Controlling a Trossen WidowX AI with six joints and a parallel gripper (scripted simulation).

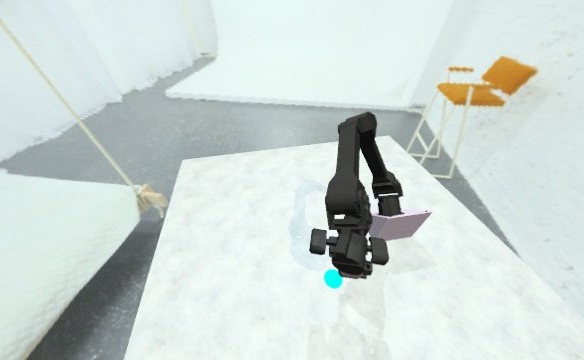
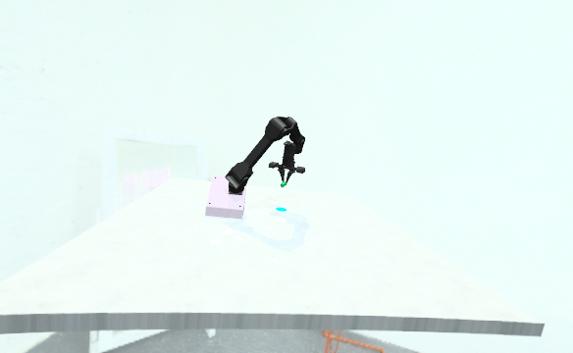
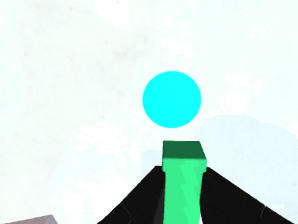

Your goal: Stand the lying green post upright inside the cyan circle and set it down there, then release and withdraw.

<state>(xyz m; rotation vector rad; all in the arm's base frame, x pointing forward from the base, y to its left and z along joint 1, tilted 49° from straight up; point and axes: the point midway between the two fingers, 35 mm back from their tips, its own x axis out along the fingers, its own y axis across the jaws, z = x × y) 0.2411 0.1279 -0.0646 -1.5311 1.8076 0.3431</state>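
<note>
Now: gripper tip 140 mm above the cyan circle. The rest, counted from my gripper tip: green post (20 mm to the right, 10 mm behind).
</note>
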